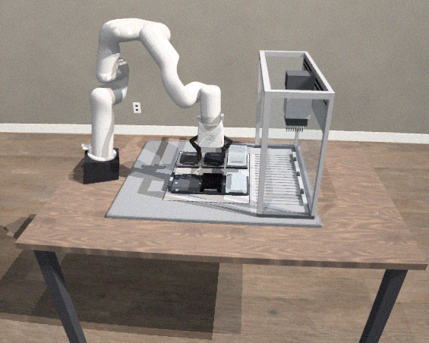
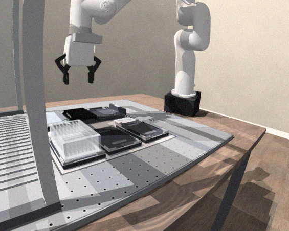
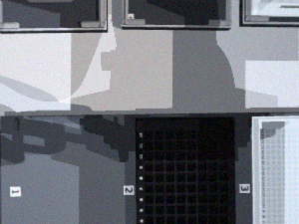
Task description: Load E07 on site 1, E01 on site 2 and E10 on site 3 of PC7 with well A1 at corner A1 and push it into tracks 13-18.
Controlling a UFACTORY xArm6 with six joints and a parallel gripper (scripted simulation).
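My hand is 13 cm short of the deep-well block E07, 20 cm to the right of it and 11 cm above it. From my hand the other things lie so: black 96-well plate E01: 12 cm below; dark carrier PC7: 1 cm behind, 12 cm below; 384-well plate E10: 10 cm ahead, 1 cm to the right, 12 cm below.
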